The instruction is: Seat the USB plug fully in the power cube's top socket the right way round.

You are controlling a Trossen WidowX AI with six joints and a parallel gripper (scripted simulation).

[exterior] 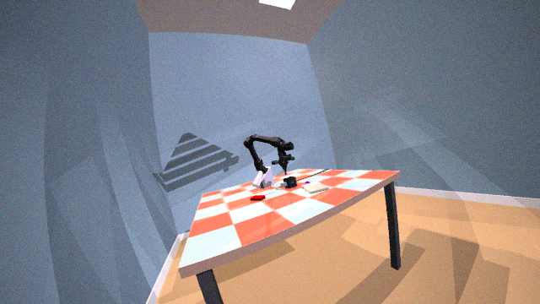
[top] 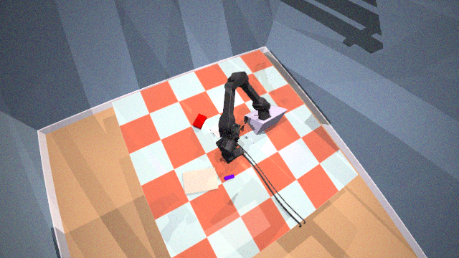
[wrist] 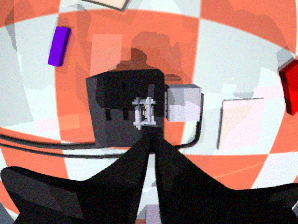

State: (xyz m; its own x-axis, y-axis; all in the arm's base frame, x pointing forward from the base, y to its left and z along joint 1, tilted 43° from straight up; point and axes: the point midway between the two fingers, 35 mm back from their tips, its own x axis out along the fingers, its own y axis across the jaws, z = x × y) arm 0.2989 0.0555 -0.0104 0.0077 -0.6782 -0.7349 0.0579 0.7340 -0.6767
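My gripper tip is now 20 mm above the USB plug. The rest, counted from my gripper tip: purple piece 140 mm to the left, 130 mm below, 70 mm ahead; beige pad 230 mm ahead, 130 mm below, 70 mm to the left; USB socket 70 mm below, 10 mm to the left.
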